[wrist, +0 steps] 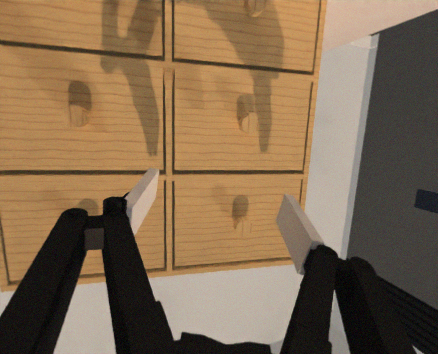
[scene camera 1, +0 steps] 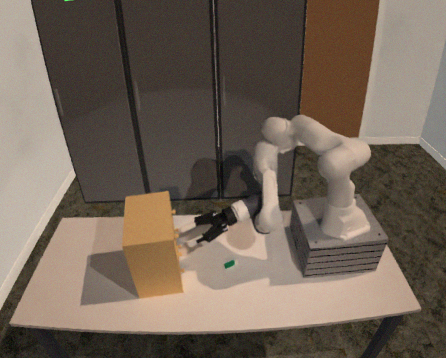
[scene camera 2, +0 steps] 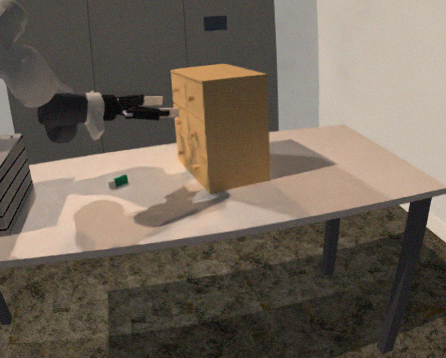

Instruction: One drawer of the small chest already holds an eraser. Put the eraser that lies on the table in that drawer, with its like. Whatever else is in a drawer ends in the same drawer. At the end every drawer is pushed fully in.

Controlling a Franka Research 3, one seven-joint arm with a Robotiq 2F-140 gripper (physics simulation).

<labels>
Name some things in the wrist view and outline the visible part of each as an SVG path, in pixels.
My gripper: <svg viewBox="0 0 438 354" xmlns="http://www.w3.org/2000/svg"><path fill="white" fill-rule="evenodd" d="M284 194L276 222L297 273L304 275L300 284L301 287L280 354L331 354L332 343L328 341L334 290L350 354L417 354L372 265L359 257L352 257L350 261L338 258L336 251L324 245L324 241L295 197ZM272 353L268 344L255 342L224 344L205 335L186 332L181 333L180 340L174 341L160 301L155 301L134 237L156 198L159 169L149 168L133 189L123 197L113 196L106 198L103 201L103 215L88 216L88 212L81 208L72 208L64 211L0 316L0 354L53 354L87 250L102 249L116 354Z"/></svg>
A wooden chest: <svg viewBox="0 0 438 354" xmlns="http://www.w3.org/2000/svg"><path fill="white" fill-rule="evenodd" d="M105 273L79 275L76 285L106 282ZM0 216L1 292L16 291L22 280L10 281ZM0 182L139 181L148 170L0 170ZM0 45L0 53L163 68L165 158L164 170L159 170L158 181L165 181L164 268L145 269L148 278L293 264L291 257L175 267L172 232L172 181L301 180L299 205L305 212L327 0L320 0L313 70L305 74L172 62L172 0L163 0L164 61ZM174 69L311 81L302 170L174 170L172 160L172 84Z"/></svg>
A wooden drawer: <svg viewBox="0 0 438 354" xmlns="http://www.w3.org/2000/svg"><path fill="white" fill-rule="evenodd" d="M172 181L172 232L175 267L291 257L276 218L284 194L293 195L299 203L301 180Z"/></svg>
</labels>
